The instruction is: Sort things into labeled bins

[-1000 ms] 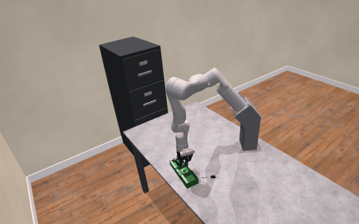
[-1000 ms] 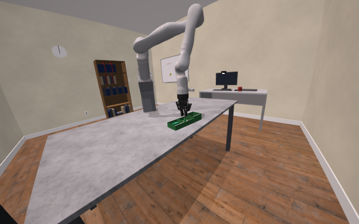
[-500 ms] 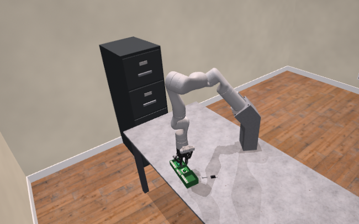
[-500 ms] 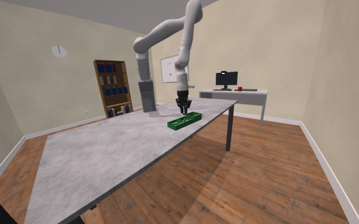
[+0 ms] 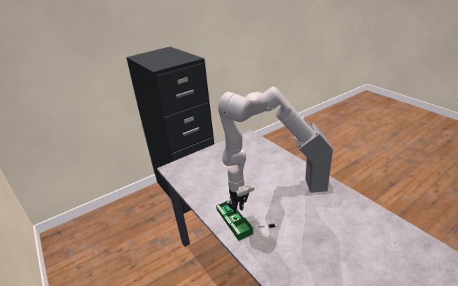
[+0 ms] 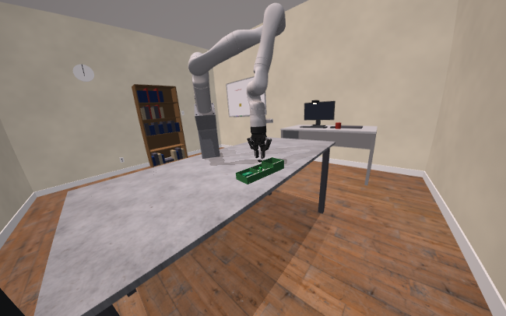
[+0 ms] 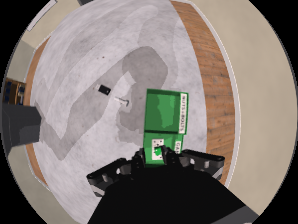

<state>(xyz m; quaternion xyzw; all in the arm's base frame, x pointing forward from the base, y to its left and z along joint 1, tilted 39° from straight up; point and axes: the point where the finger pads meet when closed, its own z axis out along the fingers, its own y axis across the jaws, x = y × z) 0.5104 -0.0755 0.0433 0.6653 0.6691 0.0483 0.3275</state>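
Right now the grey pin is 4 cm behind my hand, 10 cm to the left of it and 8 cm below it. Round my hand: white piece 1 cm ahead, 2 cm to the right, 8 cm below; then green bin row 2 cm ahead, 2 cm to the right, 7 cm below; then small green cube 1 cm ahead, 2 cm to the right, 7 cm below.
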